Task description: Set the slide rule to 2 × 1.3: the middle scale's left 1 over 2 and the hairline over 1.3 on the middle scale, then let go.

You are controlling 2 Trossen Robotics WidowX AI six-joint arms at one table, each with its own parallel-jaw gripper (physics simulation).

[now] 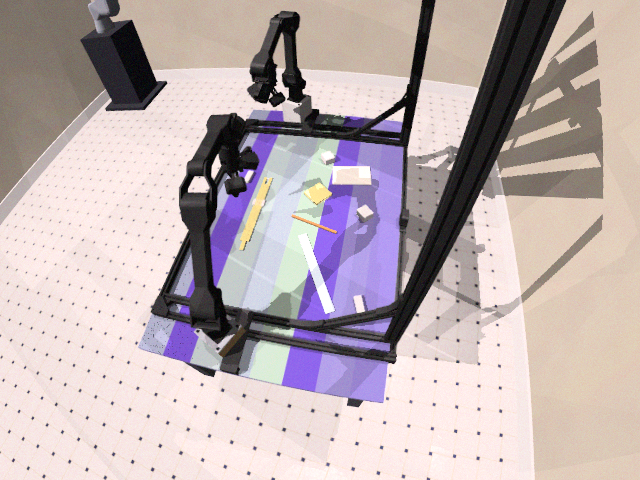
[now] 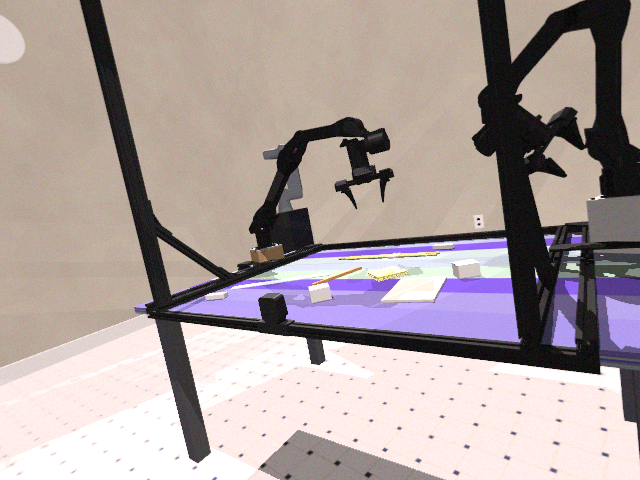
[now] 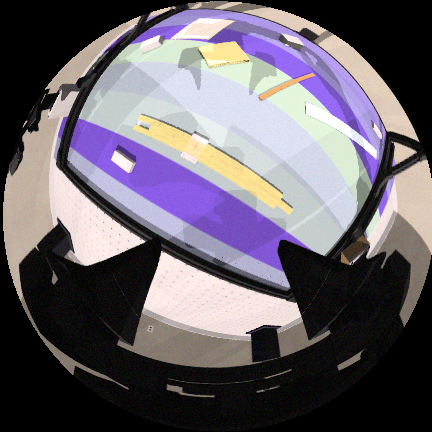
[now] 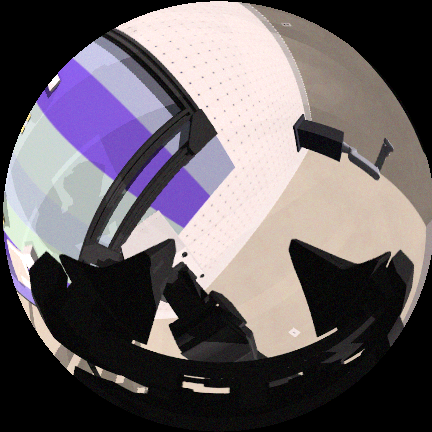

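The yellow slide rule lies flat on the striped table. Its middle slide sticks out a short way at the end nearer the left arm's base, with a gap at the other end. The clear, pinkish cursor sits across the rule, nearer the gapped end. The scale marks and hairline are too small to read. My left gripper is open and empty, high above the table beside the rule. My right gripper is open and empty, raised near its own base, far from the rule.
A small white block lies near the rule's gapped end. A yellow pad, an orange stick, a long white strip, a flat box and white blocks lie farther across. A black frame borders the table.
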